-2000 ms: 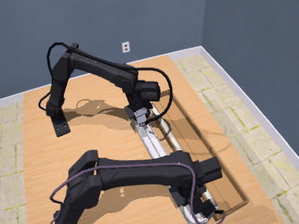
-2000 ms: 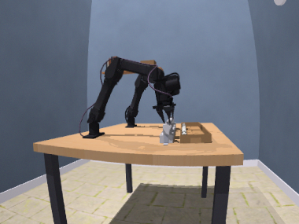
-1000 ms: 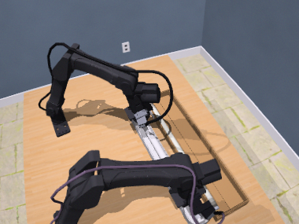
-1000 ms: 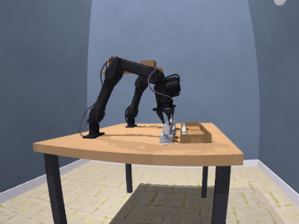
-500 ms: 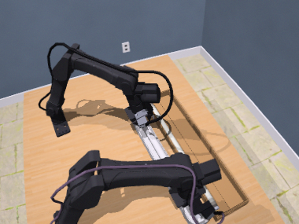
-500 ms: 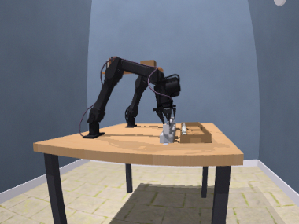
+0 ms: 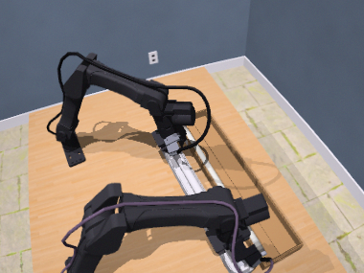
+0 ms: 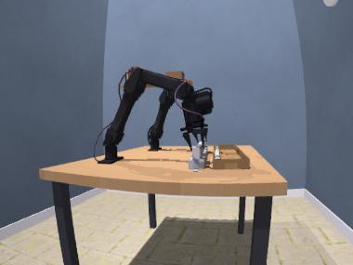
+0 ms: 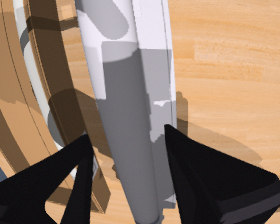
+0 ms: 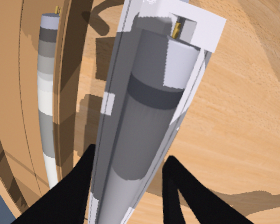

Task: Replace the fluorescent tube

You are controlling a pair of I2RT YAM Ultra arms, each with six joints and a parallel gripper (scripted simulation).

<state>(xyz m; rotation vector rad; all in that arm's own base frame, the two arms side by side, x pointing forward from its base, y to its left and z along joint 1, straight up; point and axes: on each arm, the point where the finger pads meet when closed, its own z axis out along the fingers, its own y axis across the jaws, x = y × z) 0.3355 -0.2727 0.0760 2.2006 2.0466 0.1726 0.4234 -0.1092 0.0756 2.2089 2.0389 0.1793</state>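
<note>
Now: left hand 2 cm short of the LED tube, 17 cm to the left of it and 1 cm above it. The rest, counted from my left hand: light fixture: 2 cm ahead, 17 cm to the right, 2 cm below; old fluorescent tube: 11 cm ahead, 15 cm to the right, 6 cm below; brown carton: 16 cm ahead, 14 cm to the right, 5 cm below.
My right gripper is now 8 cm to the left of the lampholder, 1 cm short of it and 1 cm above it. The rest, counted from my right hand: light fixture: 22 cm to the left, 3 cm behind, 2 cm below; LED tube: 22 cm to the left, 3 cm behind, 1 cm below; old fluorescent tube: 24 cm to the left, 6 cm below, 6 cm ahead.
</note>
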